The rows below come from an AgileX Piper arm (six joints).
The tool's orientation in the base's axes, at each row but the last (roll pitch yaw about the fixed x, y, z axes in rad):
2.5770, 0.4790, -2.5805
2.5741, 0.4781, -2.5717
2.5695, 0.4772, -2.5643
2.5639, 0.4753, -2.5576
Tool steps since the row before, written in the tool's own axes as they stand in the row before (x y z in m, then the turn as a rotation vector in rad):
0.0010, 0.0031, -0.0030, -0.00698, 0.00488, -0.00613
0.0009, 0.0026, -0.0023, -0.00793, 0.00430, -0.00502
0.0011, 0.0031, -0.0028, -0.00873, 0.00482, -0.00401
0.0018, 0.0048, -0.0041, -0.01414, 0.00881, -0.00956
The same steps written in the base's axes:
-0.0029, -0.0006, 0.0033, 0.00176, 0.00210, 0.01013
-0.0025, -0.0005, 0.0025, 0.00289, 0.00296, 0.00946
-0.0030, -0.0006, 0.0031, 0.00317, 0.00431, 0.00932
-0.0046, -0.0009, 0.0046, 0.00440, 0.00550, 0.01787

